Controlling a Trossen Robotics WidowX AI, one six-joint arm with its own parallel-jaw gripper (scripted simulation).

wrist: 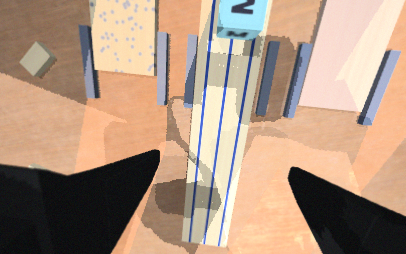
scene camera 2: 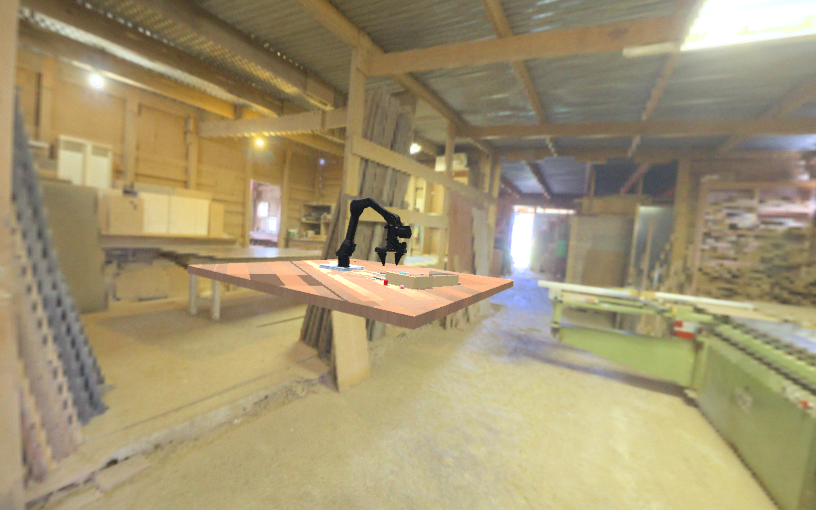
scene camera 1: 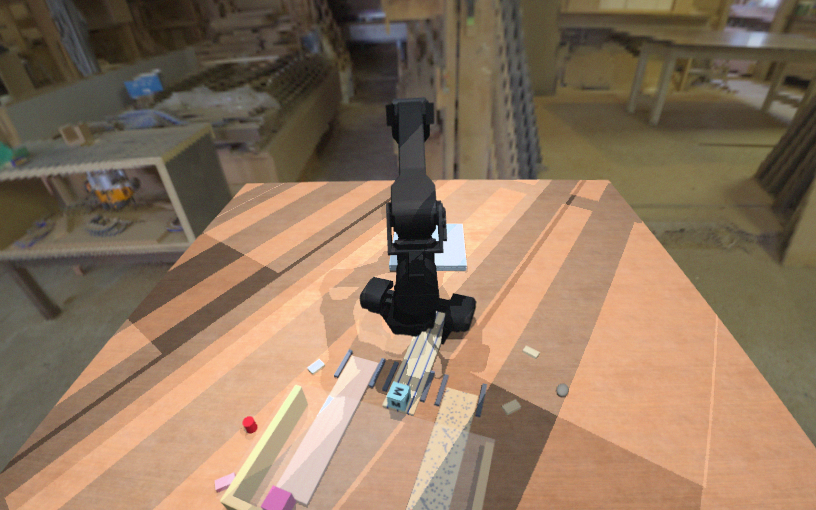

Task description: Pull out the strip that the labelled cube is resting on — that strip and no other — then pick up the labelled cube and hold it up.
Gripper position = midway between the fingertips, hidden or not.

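Observation:
My gripper (scene camera 1: 418, 336), also (wrist: 223, 164): open, holding nothing. Strip visible (scene camera 1: 418, 361), also (wrist: 227, 70).

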